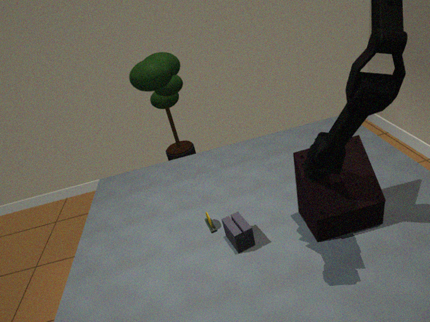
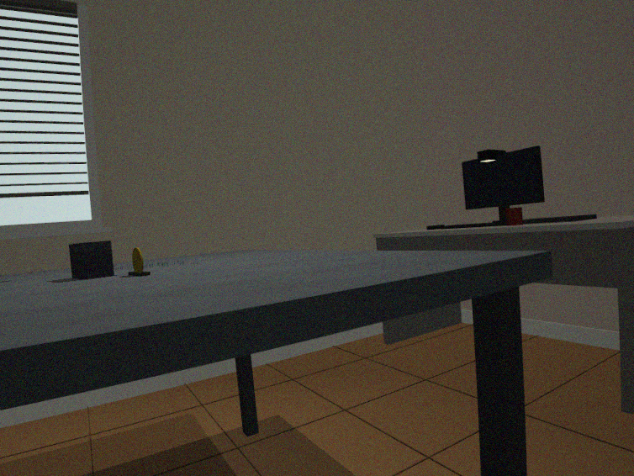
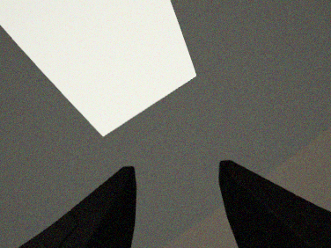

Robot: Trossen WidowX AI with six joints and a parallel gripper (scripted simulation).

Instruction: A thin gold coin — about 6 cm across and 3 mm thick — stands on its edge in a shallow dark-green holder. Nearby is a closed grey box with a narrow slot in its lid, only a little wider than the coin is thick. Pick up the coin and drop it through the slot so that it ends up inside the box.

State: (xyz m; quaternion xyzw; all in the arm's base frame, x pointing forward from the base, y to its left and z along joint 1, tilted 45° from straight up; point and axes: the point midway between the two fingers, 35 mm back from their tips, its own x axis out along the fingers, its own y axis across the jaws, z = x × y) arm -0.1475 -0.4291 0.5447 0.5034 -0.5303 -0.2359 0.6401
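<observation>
Right now my gripper tip is 36 cm short of the gold coin, 22 cm to the left of it and 90 cm above it.
</observation>
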